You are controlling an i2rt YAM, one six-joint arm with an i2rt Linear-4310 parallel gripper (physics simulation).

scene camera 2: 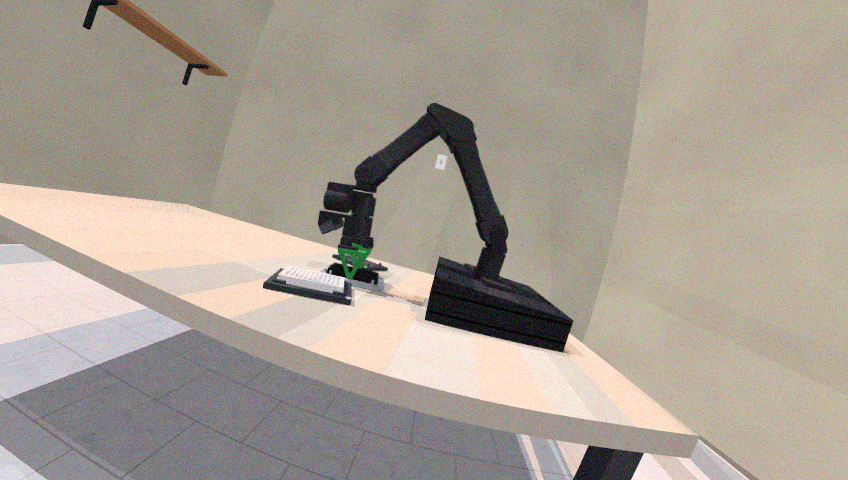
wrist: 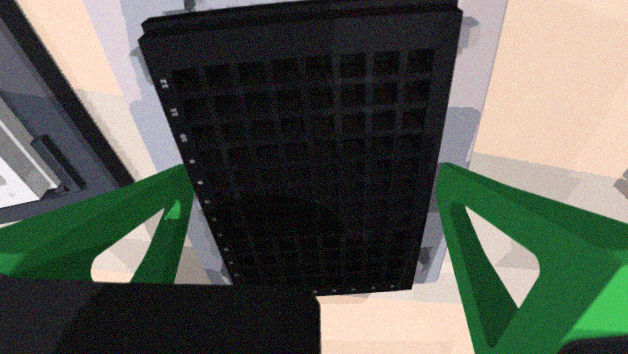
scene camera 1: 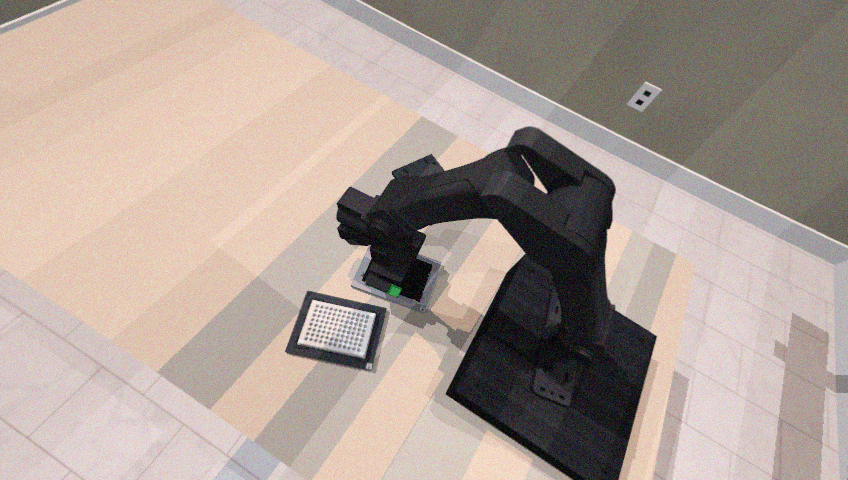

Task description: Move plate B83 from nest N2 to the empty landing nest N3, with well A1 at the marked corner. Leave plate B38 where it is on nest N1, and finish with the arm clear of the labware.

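Note:
A black well plate (scene camera 1: pixel 423 276) (scene camera 2: pixel 370 275) (wrist: pixel 320 150) sits in a light grey nest (scene camera 1: pixel 410 302) (scene camera 2: pixel 371 286) (wrist: pixel 482 65). In the wrist view, column numbers run down its left edge from 12 at the top. My gripper (scene camera 1: pixel 393 290) (scene camera 2: pixel 351 275) (wrist: pixel 314 177) is open, low over this plate, with one green finger along each long side. A white well plate (scene camera 1: pixel 336 327) (scene camera 2: pixel 309 277) (wrist: pixel 12 165) sits in a dark nest (scene camera 1: pixel 327 358) (scene camera 2: pixel 309 294) (wrist: pixel 75 110) beside it. Plate and nest labels are not readable. The near left plate corner is hidden.
Another dark flat piece (scene camera 1: pixel 419 166) (scene camera 2: pixel 376 264) shows partly behind the arm, possibly a nest. The arm's black base block (scene camera 1: pixel 601 416) (scene camera 2: pixel 493 321) stands to the right. A wall shelf (scene camera 2: pixel 166 38) hangs high at the upper left in scene camera 2.

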